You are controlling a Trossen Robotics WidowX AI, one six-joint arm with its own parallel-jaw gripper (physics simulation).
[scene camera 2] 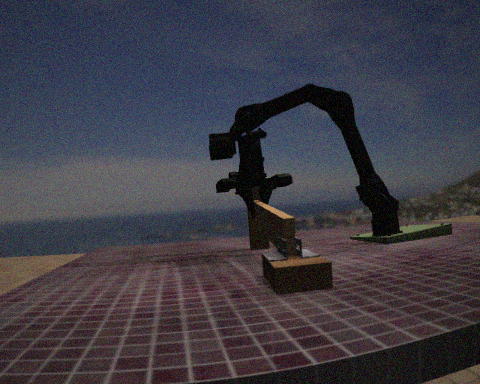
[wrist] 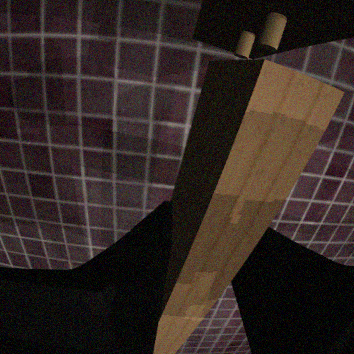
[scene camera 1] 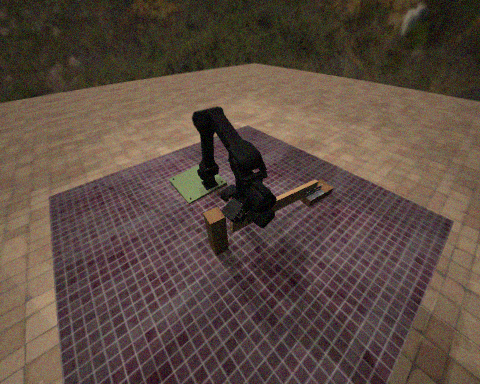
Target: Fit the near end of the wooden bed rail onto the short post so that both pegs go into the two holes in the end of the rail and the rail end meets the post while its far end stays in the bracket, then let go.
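Places are measured from the arm's base along level axes (x back, y left, z down), in metres.
Where they show: gripper, fingertip midpoint: [wrist: 194, 209] [scene camera 1: 246, 219]; arm's base, origin of the base link: [scene camera 2: 387, 234] [scene camera 1: 209, 183].
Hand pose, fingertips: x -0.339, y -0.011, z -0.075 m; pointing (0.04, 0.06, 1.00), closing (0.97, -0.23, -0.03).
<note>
Things, the pixels of their top centre, and the offset from my fingertips. "spot": a spot on its surface instead. Level surfaces: height alone.
- wooden rail, middle of its top: [scene camera 2: 266, 197] [scene camera 1: 281, 193] dx +0.004, dy +0.156, dz -0.044 m
- bracket, surface spot: [scene camera 2: 307, 254] spot: dx +0.034, dy +0.387, dz +0.053 m
- short post, surface spot: [scene camera 2: 256, 232] spot: dx -0.001, dy -0.088, dz +0.043 m
- thicker peg, surface spot: [wrist: 274, 31] spot: dx +0.007, dy -0.081, dz +0.001 m
- thinner peg, surface spot: [wrist: 245, 44] spot: dx +0.007, dy -0.081, dz +0.033 m
- low wooden block, middle of its top: [scene camera 2: 292, 257] [scene camera 1: 315, 189] dx +0.009, dy +0.392, dz +0.055 m
- purple tiled mat, its level: dz +0.091 m
The wooden rail [scene camera 1: 296, 195] [scene camera 2: 276, 218] [wrist: 250, 165] runs from the bracket [scene camera 1: 317, 193] [scene camera 2: 307, 254], where its far end sits, toward the short post [scene camera 1: 217, 236] [scene camera 2: 256, 232]. My gripper [scene camera 2: 254, 201] [wrist: 194, 209] is shut on the rail near its near end. In the wrist view, the thicker peg [wrist: 274, 31] and the thinner peg [wrist: 245, 44] stick out of the dark post face, bare in the gap before the rail end. The rail end is close to the post but apart from it, and lies to the right of the pegs. The holes are hidden.
The bracket stands on a low wooden block [scene camera 1: 326, 187] [scene camera 2: 301, 276]. The arm's base stands on a green board [scene camera 1: 190, 189] [scene camera 2: 425, 231] behind the rail. All of these stand on a purple tiled mat [scene camera 1: 165, 310] [scene camera 2: 125, 320].
</note>
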